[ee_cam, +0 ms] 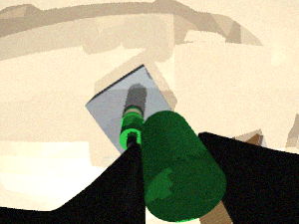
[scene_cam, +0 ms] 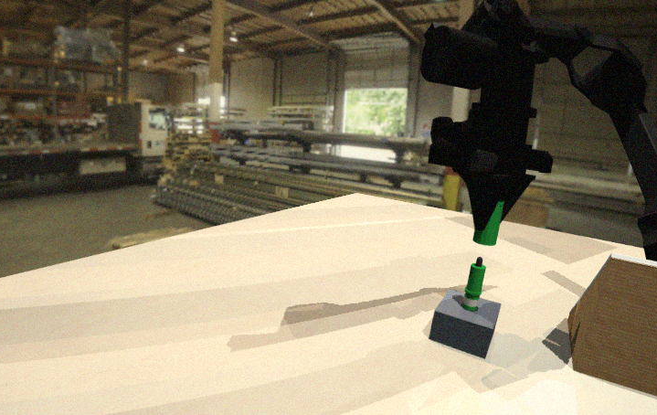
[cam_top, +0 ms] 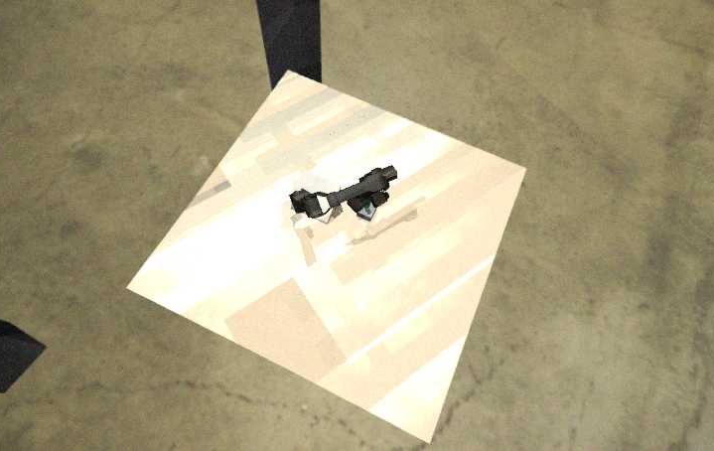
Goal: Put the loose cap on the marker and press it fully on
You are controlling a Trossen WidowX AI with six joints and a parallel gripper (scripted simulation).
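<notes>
My gripper tip is now 20 mm to the right of the grey holder block and 120 mm above it. The rest, counted from my gripper tip: green cap 10 mm above.
</notes>
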